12 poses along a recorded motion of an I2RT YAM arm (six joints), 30 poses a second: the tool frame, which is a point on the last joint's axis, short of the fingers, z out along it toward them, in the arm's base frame.
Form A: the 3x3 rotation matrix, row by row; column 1 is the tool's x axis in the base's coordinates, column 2 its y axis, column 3 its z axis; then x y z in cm. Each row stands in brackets.
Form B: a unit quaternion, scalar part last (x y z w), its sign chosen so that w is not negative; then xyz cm. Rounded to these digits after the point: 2 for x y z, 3 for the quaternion.
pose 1, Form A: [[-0.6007, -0.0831, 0.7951], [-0.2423, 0.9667, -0.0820], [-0.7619, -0.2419, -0.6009]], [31.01, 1.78, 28.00]
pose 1, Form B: -0.091, 0.890, -0.091, 0.437, 31.01, 1.78, 28.00
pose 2, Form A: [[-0.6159, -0.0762, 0.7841], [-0.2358, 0.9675, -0.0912], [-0.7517, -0.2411, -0.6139]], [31.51, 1.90, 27.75]
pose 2, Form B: -0.087, 0.894, -0.093, 0.429, 31.51, 1.90, 27.75
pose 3, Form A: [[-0.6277, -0.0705, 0.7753], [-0.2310, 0.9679, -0.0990], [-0.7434, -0.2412, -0.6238]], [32.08, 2.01, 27.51]
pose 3, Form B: -0.084, 0.897, -0.095, 0.423, 32.08, 2.01, 27.51
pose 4, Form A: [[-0.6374, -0.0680, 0.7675], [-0.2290, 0.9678, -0.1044], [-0.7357, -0.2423, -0.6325]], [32.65, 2.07, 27.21]
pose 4, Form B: -0.083, 0.900, -0.096, 0.418, 32.65, 2.07, 27.21
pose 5, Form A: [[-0.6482, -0.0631, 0.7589], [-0.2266, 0.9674, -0.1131], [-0.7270, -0.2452, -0.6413]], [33.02, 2.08, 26.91]
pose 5, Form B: -0.080, 0.902, -0.099, 0.412, 33.02, 2.08, 26.91
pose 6, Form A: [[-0.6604, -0.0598, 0.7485], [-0.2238, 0.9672, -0.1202], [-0.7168, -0.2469, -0.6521]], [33.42, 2.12, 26.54]
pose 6, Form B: -0.078, 0.905, -0.101, 0.405, 33.42, 2.12, 26.54
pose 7, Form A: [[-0.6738, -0.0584, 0.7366], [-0.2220, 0.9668, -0.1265], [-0.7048, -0.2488, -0.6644]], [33.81, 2.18, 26.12]
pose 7, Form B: -0.077, 0.909, -0.103, 0.396, 33.81, 2.18, 26.12
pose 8, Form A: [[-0.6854, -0.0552, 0.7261], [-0.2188, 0.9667, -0.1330], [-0.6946, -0.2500, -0.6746]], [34.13, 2.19, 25.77]
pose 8, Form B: -0.075, 0.912, -0.105, 0.389, 34.13, 2.19, 25.77
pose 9, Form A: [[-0.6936, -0.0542, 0.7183], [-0.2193, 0.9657, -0.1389], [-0.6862, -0.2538, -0.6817]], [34.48, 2.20, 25.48]
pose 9, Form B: -0.075, 0.914, -0.107, 0.384, 34.48, 2.20, 25.48
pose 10, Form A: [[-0.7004, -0.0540, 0.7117], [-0.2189, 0.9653, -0.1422], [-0.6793, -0.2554, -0.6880]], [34.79, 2.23, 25.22]
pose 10, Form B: -0.075, 0.916, -0.109, 0.380, 34.79, 2.23, 25.22
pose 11, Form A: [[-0.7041, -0.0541, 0.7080], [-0.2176, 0.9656, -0.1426], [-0.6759, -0.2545, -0.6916]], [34.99, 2.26, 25.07]
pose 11, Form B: -0.074, 0.917, -0.108, 0.377, 34.99, 2.26, 25.07
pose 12, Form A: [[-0.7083, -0.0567, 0.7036], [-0.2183, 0.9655, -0.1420], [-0.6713, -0.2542, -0.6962]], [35.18, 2.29, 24.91]
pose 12, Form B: -0.075, 0.918, -0.108, 0.374, 35.18, 2.29, 24.91
